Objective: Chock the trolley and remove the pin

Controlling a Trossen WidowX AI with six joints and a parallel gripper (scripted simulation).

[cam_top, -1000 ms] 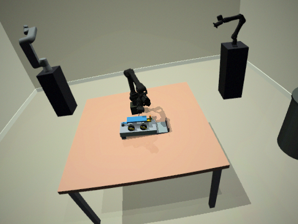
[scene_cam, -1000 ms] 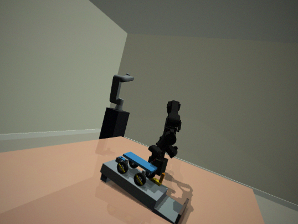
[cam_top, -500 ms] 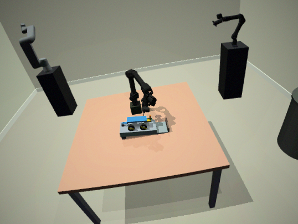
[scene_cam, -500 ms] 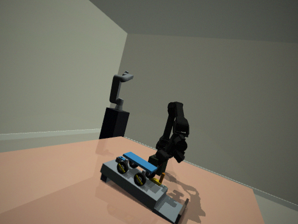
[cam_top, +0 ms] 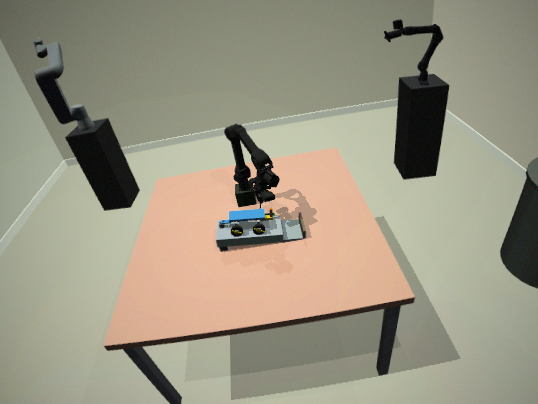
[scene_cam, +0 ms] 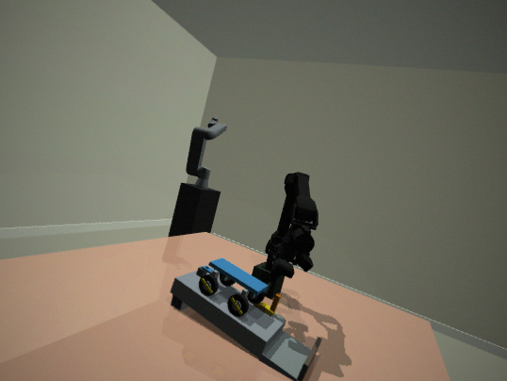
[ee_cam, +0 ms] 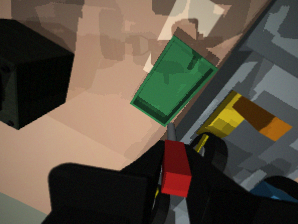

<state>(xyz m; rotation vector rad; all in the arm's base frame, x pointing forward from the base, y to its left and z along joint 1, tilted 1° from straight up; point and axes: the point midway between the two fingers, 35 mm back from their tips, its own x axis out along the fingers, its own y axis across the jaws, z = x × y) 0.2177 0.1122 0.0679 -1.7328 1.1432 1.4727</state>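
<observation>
Now: gripper tip right at the stop pin. The rest, counted from my gripper tip: trolley 11 cm ahead, 7 cm to the right, 2 cm below; then green tray 2 cm behind, 14 cm below; then yellow chock 5 cm ahead, 3 cm to the left, 5 cm below.
</observation>
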